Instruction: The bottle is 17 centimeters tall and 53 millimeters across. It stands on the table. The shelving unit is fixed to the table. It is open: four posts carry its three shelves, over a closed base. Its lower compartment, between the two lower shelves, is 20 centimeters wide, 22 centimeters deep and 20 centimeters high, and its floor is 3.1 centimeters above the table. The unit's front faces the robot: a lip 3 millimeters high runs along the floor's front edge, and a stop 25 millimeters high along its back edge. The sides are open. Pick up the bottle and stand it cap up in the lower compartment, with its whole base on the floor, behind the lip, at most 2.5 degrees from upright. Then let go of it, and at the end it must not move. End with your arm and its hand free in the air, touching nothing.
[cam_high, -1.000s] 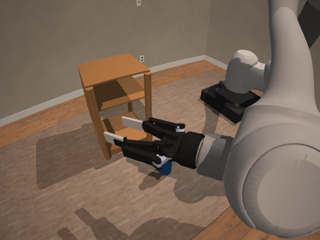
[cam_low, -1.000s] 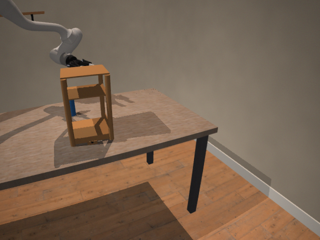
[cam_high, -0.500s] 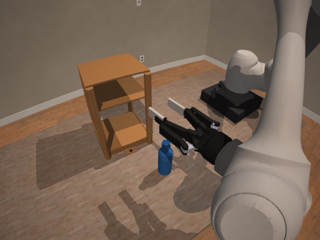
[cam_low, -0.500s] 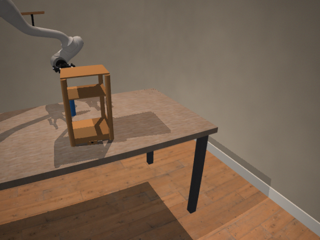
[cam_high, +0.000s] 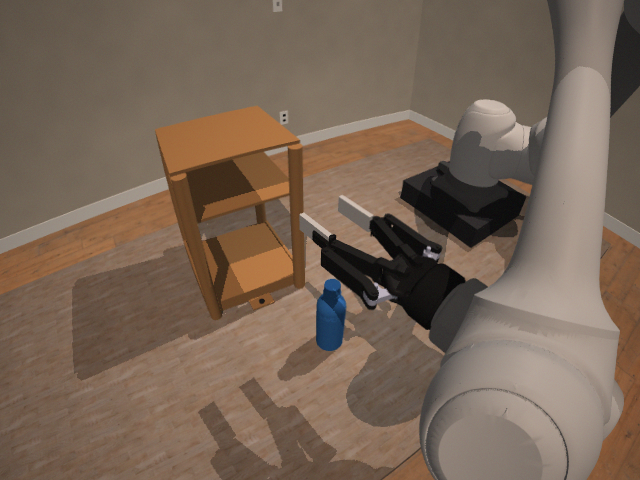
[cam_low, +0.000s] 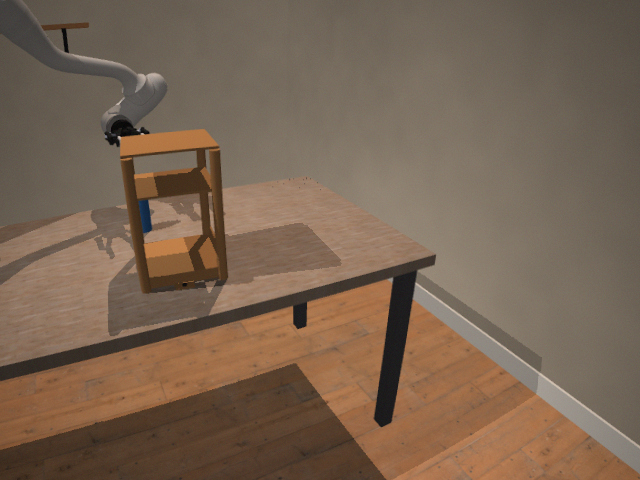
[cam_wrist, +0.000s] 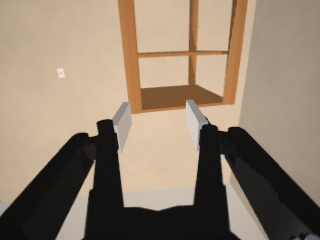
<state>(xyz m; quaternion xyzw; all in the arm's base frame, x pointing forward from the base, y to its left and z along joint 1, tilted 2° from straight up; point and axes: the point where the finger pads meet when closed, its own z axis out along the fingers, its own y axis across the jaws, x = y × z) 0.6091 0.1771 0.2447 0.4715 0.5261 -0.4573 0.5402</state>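
Now: hand 19 cm above the blue bottle. Also, from my hand: orange shelving unit (7 cm ahead, 28 cm to the right, 12 cm below).
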